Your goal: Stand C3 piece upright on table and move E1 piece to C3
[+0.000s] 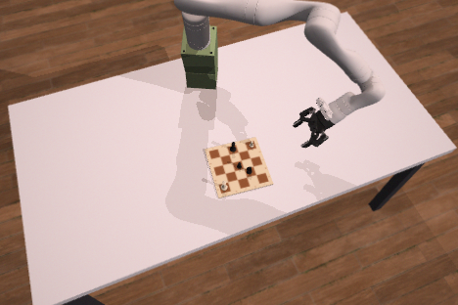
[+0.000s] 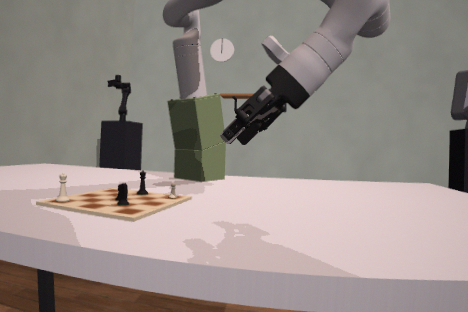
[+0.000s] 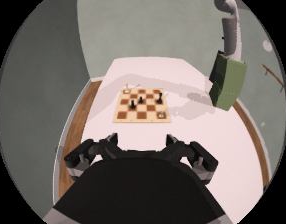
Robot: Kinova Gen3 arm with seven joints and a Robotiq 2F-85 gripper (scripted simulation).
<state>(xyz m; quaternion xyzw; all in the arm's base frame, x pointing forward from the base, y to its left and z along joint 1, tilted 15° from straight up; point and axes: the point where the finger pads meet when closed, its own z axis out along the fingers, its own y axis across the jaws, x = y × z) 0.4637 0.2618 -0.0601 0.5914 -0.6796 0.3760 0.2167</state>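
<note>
Now: the black pawn 230 mm to the right of my hand and 110 mm below it. Round my hand: white pawn 80 mm behind, 150 mm to the right, 110 mm below; then black piece 80 mm behind, 230 mm to the right, 100 mm below; then chessboard 230 mm to the right, 130 mm below.
</note>
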